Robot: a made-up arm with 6 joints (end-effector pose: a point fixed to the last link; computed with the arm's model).
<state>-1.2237 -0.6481 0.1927 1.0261 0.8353 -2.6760</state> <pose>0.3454 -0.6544 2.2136 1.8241 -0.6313 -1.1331</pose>
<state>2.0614 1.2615 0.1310 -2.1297 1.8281 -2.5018</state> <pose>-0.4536 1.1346 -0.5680 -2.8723 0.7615 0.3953</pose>
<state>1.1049 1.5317 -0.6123 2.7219 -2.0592 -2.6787</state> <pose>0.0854 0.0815 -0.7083 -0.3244 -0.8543 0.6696</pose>
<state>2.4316 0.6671 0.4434 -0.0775 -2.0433 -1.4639</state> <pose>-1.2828 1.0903 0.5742 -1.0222 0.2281 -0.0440</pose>
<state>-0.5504 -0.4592 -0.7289 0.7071 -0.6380 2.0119</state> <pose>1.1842 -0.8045 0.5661 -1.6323 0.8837 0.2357</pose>
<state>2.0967 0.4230 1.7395 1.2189 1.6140 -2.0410</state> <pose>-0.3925 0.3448 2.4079 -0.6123 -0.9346 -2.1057</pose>
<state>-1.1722 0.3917 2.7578 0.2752 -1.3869 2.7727</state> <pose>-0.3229 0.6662 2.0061 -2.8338 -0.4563 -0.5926</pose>
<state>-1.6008 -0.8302 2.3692 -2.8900 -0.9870 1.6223</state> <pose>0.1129 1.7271 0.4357 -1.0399 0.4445 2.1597</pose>
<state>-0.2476 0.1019 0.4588 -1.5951 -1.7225 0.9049</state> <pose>1.4102 -0.0981 1.5980 0.7953 -0.3785 0.6534</pose>
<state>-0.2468 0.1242 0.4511 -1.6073 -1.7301 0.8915</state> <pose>1.4346 -0.1034 1.5609 0.8359 -0.3571 0.6505</pose>
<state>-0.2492 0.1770 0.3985 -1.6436 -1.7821 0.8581</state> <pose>1.4965 -0.1256 1.4261 0.9577 -0.2852 0.6696</pose>
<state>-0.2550 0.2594 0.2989 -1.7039 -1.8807 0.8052</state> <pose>1.5664 -0.1604 1.1851 1.1631 -0.1820 0.7252</pose>
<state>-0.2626 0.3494 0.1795 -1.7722 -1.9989 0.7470</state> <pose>1.5941 -0.1924 0.9033 1.4018 -0.1029 0.8067</pose>
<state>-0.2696 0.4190 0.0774 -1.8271 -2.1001 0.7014</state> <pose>1.5749 -0.2114 0.6756 1.5975 -0.0728 0.8786</pose>
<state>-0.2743 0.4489 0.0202 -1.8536 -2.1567 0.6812</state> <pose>1.5489 -0.2196 0.5641 1.6937 -0.0721 0.9159</pose>
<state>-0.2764 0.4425 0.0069 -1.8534 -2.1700 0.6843</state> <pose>1.5411 -0.2225 0.5570 1.6967 -0.0778 0.9238</pose>
